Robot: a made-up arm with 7 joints. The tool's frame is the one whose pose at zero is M. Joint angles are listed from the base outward.
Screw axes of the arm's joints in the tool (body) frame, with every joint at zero. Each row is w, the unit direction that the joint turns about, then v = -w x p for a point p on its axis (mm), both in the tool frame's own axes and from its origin. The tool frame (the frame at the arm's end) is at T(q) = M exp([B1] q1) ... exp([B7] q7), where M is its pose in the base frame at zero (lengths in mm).
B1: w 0 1 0 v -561 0 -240.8
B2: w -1 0 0 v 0 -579.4 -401.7
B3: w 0 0 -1 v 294.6 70.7 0
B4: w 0 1 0 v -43.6 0 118.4
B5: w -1 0 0 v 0 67.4 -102.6
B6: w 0 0 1 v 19.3 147.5 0
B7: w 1 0 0 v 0 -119.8 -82.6
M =
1 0 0 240.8
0 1 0 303.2
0 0 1 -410.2
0 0 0 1
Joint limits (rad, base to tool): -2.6..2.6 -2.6..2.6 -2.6..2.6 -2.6..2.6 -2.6..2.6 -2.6..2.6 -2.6..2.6
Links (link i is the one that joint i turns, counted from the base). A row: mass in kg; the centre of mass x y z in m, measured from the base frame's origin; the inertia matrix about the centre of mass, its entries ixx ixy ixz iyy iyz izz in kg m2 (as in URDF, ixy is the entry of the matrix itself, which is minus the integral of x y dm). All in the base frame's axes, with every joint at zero. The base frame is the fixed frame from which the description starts. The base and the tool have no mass.
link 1: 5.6; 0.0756 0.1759 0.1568; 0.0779 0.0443 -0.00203 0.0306 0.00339 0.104
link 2: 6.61; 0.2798 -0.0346 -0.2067; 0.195 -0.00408 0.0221 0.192 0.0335 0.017
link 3: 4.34; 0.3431 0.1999 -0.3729; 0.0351 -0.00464 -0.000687 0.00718 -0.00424 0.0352
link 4: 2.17; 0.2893 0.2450 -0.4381; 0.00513 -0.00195 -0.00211 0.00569 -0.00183 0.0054
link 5: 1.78; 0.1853 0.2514 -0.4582; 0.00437 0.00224 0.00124 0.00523 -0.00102 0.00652
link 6: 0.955; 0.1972 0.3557 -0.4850; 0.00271 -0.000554 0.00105 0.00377 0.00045 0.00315
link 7: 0.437; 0.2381 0.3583 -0.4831; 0.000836 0 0 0.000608 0.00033 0.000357
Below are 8 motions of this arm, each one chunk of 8 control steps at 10 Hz.
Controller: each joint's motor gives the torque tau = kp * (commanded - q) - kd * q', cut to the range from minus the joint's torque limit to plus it. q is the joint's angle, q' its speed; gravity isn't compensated. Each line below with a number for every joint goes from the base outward.
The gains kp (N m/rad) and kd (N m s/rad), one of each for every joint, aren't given. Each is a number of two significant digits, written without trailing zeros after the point. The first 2 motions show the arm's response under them.
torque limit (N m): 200 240 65 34 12 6.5 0.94
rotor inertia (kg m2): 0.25 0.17 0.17 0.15 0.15 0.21 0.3
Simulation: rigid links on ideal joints. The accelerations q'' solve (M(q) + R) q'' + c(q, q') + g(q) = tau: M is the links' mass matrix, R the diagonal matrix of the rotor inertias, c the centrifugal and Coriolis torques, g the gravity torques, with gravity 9.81 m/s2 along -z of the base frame. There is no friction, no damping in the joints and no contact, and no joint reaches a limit. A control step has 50 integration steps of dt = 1/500 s. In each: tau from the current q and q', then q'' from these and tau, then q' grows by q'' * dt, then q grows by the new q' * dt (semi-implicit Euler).
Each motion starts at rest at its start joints. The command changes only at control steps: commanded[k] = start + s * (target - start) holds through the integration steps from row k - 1 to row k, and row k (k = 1, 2, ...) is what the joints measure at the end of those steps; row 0 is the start. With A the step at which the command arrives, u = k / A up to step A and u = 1 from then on. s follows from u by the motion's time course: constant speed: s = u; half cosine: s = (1 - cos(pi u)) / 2; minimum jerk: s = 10 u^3 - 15 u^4 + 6 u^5; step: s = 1 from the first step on.
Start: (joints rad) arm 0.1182 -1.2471 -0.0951 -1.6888 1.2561 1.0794 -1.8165
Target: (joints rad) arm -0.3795 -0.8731 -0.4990 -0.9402 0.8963 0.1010 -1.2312
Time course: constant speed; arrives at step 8
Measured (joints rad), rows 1 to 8:
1: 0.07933 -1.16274 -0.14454 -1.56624 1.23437 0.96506 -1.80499
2: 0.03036 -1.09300 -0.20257 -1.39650 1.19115 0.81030 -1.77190
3: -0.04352 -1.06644 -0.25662 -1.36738 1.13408 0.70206 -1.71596
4: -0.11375 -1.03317 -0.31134 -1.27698 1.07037 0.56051 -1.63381
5: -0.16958 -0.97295 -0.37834 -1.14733 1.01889 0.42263 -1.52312
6: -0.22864 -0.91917 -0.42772 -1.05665 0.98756 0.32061 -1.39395
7: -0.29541 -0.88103 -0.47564 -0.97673 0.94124 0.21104 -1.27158
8: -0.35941 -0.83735 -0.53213 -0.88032 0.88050 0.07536 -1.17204
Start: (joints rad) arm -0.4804 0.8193 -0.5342 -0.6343 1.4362 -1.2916 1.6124
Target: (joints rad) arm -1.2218 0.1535 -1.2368 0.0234 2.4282 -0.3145 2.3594
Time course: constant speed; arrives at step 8
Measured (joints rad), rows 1 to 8:
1: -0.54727 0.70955 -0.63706 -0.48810 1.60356 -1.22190 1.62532
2: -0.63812 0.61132 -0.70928 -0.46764 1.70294 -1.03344 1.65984
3: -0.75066 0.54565 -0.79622 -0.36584 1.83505 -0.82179 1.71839
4: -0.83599 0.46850 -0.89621 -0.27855 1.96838 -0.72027 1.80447
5: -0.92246 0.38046 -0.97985 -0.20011 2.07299 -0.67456 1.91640
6: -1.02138 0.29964 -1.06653 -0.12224 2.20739 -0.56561 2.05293
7: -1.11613 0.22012 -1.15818 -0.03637 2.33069 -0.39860 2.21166
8: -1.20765 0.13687 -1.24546 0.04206 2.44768 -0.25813 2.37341
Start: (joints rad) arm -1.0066 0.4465 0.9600 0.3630 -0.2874 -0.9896 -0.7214
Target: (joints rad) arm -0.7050 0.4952 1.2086 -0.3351 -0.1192 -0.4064 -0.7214
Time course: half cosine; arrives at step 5
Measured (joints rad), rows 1 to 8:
1: -0.93992 0.45198 0.96651 0.25806 -0.26508 -0.95080 -0.72033
2: -0.82997 0.46409 1.01229 0.04106 -0.19646 -0.82855 -0.71500
3: -0.73934 0.48196 1.10327 -0.17037 -0.14575 -0.61539 -0.70644
4: -0.67570 0.49461 1.17510 -0.32537 -0.10770 -0.39490 -0.70036
5: -0.65229 0.49349 1.18739 -0.34792 -0.09602 -0.33187 -0.70043
6: -0.66143 0.48528 1.17771 -0.32272 -0.11792 -0.42135 -0.70514
7: -0.66583 0.48854 1.18525 -0.33387 -0.11567 -0.48583 -0.71059
8: -0.66256 0.49318 1.18943 -0.33903 -0.10430 -0.45067 -0.71403

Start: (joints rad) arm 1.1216 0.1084 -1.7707 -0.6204 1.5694 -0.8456 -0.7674
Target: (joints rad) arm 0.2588 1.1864 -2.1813 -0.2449 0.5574 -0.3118 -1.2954
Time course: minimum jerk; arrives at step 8
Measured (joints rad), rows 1 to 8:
1: 1.08029 0.12614 -1.77691 -0.61929 1.56142 -0.82607 -0.77046
2: 0.99303 0.22721 -1.81825 -0.59450 1.45608 -0.74977 -0.79073
3: 0.83968 0.42975 -1.90525 -0.52393 1.25759 -0.61795 -0.84342
4: 0.63337 0.68361 -2.02132 -0.41792 1.04746 -0.48333 -0.93619
5: 0.44867 0.93245 -2.13086 -0.31339 0.82237 -0.40292 -1.06752
6: 0.32457 1.11307 -2.18925 -0.24530 0.60709 -0.35583 -1.22251
7: 0.26826 1.17427 -2.18629 -0.24052 0.55587 -0.31268 -1.36186
8: 0.26781 1.15793 -2.15815 -0.27139 0.58144 -0.29946 -1.47097

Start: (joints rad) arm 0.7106 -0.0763 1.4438 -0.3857 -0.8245 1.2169 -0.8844
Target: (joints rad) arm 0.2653 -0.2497 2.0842 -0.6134 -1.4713 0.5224 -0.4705
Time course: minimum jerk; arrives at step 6
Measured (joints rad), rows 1 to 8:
1: 0.69682 -0.07521 1.47724 -0.42719 -0.81500 1.21102 -0.88300
2: 0.61739 -0.09953 1.61578 -0.48846 -0.92502 1.12977 -0.86931
3: 0.46695 -0.15461 1.80451 -0.53420 -1.14088 0.89670 -0.83202
4: 0.32639 -0.21276 1.96859 -0.57239 -1.35945 0.57323 -0.76943
5: 0.27368 -0.24282 2.06824 -0.61951 -1.46585 0.40525 -0.67751
6: 0.28404 -0.23960 2.09284 -0.63547 -1.45645 0.46508 -0.55205
7: 0.28921 -0.23711 2.09235 -0.64002 -1.45445 0.57158 -0.41859
8: 0.28201 -0.24162 2.08409 -0.62933 -1.46096 0.57081 -0.31158

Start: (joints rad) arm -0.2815 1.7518 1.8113 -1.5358 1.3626 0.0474 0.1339
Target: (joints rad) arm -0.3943 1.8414 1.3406 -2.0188 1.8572 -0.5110 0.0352
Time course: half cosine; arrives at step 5
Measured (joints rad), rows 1 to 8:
1: -0.26943 1.73361 1.73950 -1.59593 1.44670 -0.00398 0.13411
2: -0.28228 1.74648 1.56812 -1.71453 1.56606 -0.19697 0.13177
3: -0.32658 1.78801 1.44235 -1.90508 1.72519 -0.44645 0.11681
4: -0.36761 1.82001 1.35558 -2.00904 1.86278 -0.57010 0.08431
5: -0.37344 1.81792 1.31037 -2.02141 1.86870 -0.55041 0.04307
6: -0.36447 1.80717 1.29984 -2.01199 1.85497 -0.50745 0.01000
7: -0.36635 1.80980 1.30384 -2.01568 1.86148 -0.51870 -0.00296
8: -0.37169 1.81517 1.31482 -2.01787 1.86399 -0.54527 0.00484

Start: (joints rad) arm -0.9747 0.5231 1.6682 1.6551 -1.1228 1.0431 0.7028
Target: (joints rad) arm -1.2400 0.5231 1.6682 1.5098 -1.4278 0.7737 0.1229
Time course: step
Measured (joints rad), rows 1 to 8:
1: -1.08706 0.50939 1.63875 1.40322 -1.48294 0.83909 0.68830
2: -1.26119 0.51516 1.66659 1.54908 -1.76076 0.60041 0.63595
3: -1.22326 0.54319 1.72003 1.53132 -1.52874 0.68701 0.54318
4: -1.18976 0.50611 1.63222 1.47842 -1.35337 0.86666 0.41164
5: -1.20368 0.51367 1.65916 1.49467 -1.49862 0.82582 0.25145
6: -1.21434 0.52968 1.69360 1.53067 -1.48184 0.71388 0.07548
7: -1.20886 0.51759 1.66192 1.49684 -1.43321 0.71102 -0.07570
8: -1.20138 0.51558 1.66195 1.49995 -1.46925 0.77166 -0.19434

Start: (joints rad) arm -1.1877 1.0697 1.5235 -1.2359 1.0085 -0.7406 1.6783
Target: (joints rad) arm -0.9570 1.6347 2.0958 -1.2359 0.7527 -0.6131 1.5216
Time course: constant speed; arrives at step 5
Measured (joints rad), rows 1 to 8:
1: -1.09352 1.17029 1.67027 -1.18769 0.94172 -0.75500 1.66770
2: -1.07429 1.29034 1.78047 -1.22693 0.90925 -0.76592 1.64209
3: -1.04905 1.41714 1.92106 -1.25376 0.85044 -0.69062 1.60494
4: -1.00418 1.52453 2.02409 -1.24992 0.80633 -0.60627 1.56448
5: -0.95349 1.62766 2.12128 -1.23587 0.74118 -0.60591 1.52415
6: -0.95872 1.63208 2.13268 -1.27080 0.78100 -0.62469 1.49588
7: -0.94250 1.61100 2.10037 -1.21895 0.76777 -0.63791 1.48879
8: -0.93574 1.60430 2.08926 -1.21591 0.74616 -0.66068 1.49654

